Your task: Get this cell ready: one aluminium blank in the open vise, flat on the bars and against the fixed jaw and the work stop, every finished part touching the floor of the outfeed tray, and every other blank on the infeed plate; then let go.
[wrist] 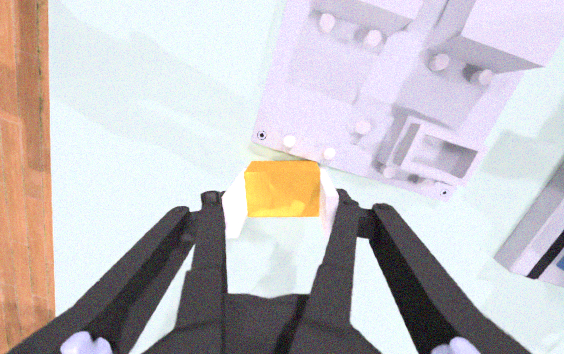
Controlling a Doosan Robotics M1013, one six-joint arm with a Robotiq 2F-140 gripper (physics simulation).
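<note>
An orange-yellow block is between the white finger pads, just off the near edge of a pale lilac fixture plate. My gripper is shut on this block, with a pad against its left and right sides. Whether the block touches the surface below is hard to tell. The plate carries short round pins, and parts of two large pale blocks, one at the top and one at the upper right, show over it. The view does not make clear which station this plate is. No aluminium blank can be identified for certain.
A small open-topped rectangular holder stands at the plate's near right corner. A grey unit with a black strip and a blue patch shows at the right edge. A wooden surface runs down the left, beside the pale table top.
</note>
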